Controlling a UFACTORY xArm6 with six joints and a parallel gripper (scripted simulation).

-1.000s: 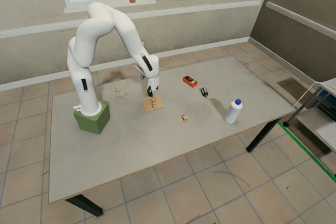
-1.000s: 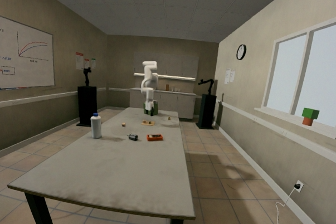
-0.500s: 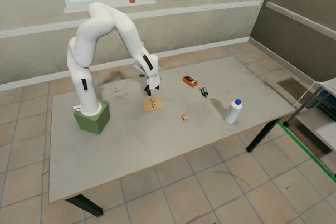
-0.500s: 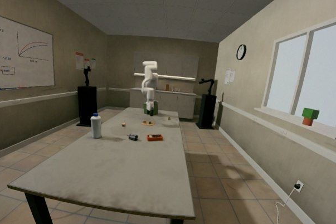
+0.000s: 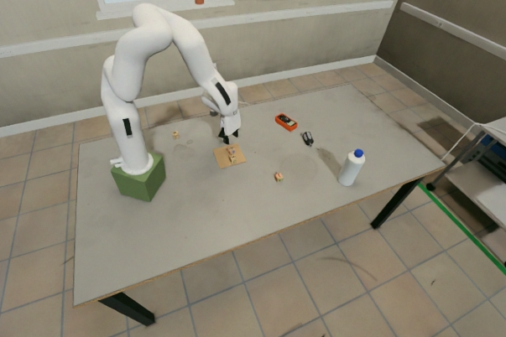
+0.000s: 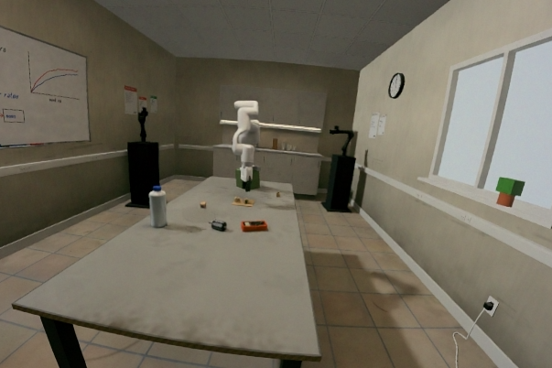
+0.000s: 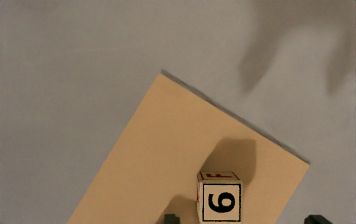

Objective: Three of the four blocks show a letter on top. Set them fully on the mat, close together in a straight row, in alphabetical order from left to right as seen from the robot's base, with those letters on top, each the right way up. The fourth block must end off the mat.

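The tan mat lies 2 cm behind my hand, 1 cm to the right of it and 11 cm below it. Round my hand: white bottle: 43 cm ahead, 40 cm to the right, 2 cm below; then orange meter: 39 cm ahead, 8 cm to the left, 10 cm below; then small black object: 42 cm ahead, 11 cm to the right, 9 cm below.
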